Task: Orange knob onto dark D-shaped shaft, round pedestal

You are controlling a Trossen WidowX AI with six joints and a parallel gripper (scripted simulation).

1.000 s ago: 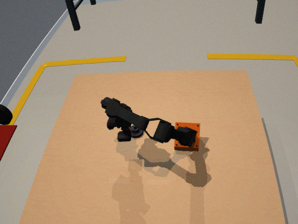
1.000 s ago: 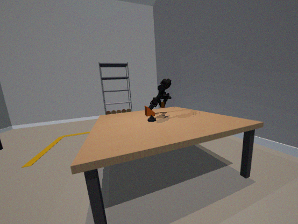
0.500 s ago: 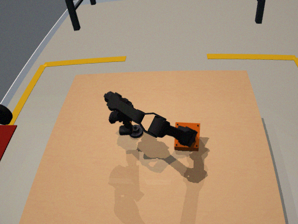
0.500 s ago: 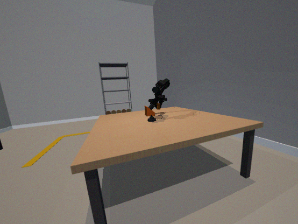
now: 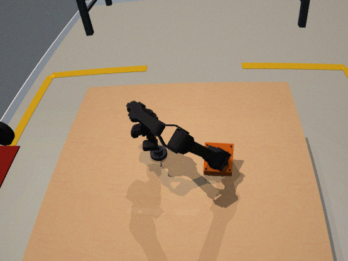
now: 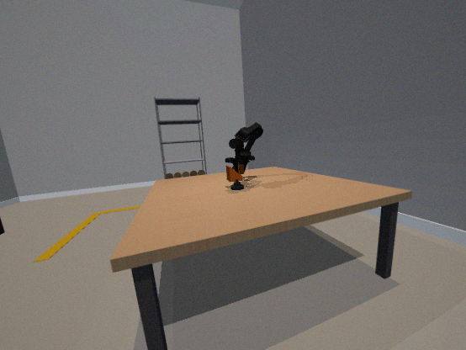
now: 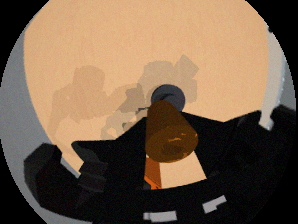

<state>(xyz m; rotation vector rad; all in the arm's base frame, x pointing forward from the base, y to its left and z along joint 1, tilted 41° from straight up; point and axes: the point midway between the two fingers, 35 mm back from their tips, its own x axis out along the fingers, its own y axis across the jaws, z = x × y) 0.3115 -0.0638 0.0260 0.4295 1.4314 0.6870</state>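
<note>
My gripper tip is now 10 mm past the pedestal, 30 mm to the left of it and 70 mm above it. Also, from my gripper tip: orange knob: 20 mm above.
</note>
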